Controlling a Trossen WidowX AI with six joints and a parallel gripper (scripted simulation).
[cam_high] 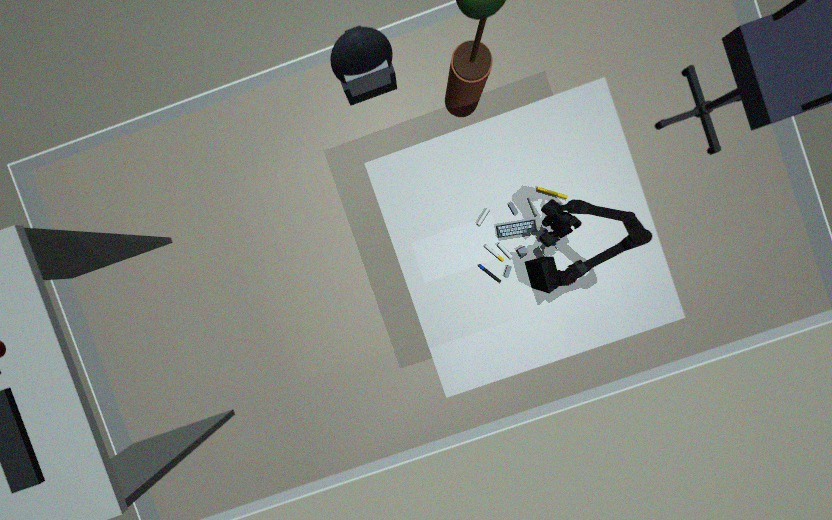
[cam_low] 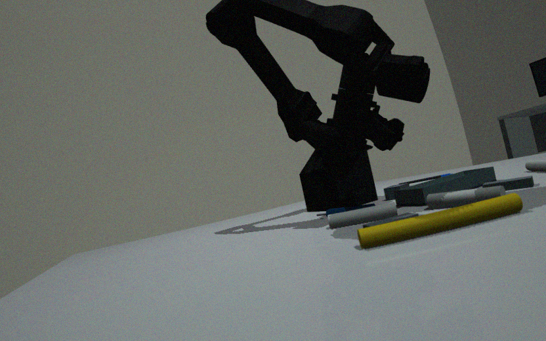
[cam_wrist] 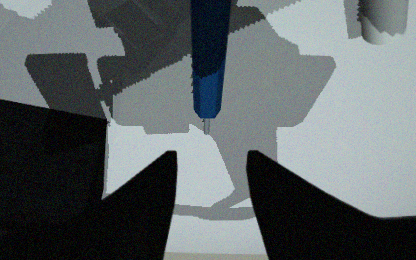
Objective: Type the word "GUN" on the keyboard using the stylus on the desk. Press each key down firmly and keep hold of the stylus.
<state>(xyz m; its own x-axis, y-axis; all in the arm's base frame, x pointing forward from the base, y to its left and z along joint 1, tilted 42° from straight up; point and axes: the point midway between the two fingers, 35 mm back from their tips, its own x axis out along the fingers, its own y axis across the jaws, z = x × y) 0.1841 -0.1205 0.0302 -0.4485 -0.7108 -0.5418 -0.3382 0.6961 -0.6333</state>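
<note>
Right now the blue stylus is 2 cm behind my gripper tip, 1 cm to the right of it and 6 cm below it. Also, from my gripper tip: grey block: 21 cm ahead, 15 cm to the left, 6 cm below; then yellow cylinder: 23 cm ahead, 6 cm to the right, 5 cm below; then yellow-tipped pen: 29 cm to the left, 6 cm below.
</note>
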